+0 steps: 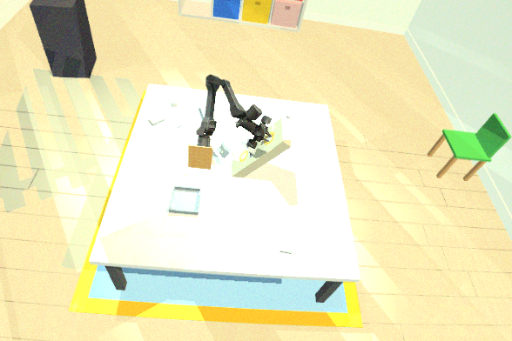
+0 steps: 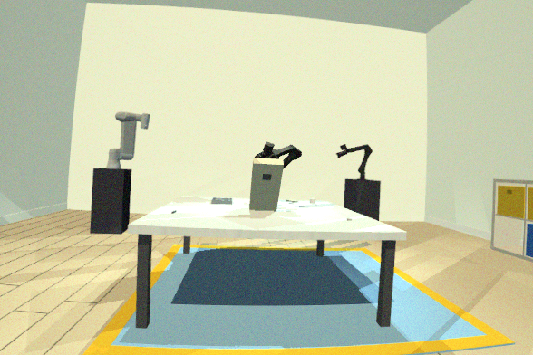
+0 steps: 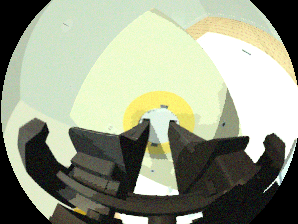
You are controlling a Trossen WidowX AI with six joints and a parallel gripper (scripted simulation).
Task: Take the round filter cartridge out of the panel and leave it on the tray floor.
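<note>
The filter cartridge lies 10 mm ahead of my gripper tip and 10 mm below it. Also, from my gripper tip: shallow square tray (450 mm behind, 230 mm to the right, 240 mm below); service panel (40 mm behind, 10 mm to the left, 80 mm below).
</note>
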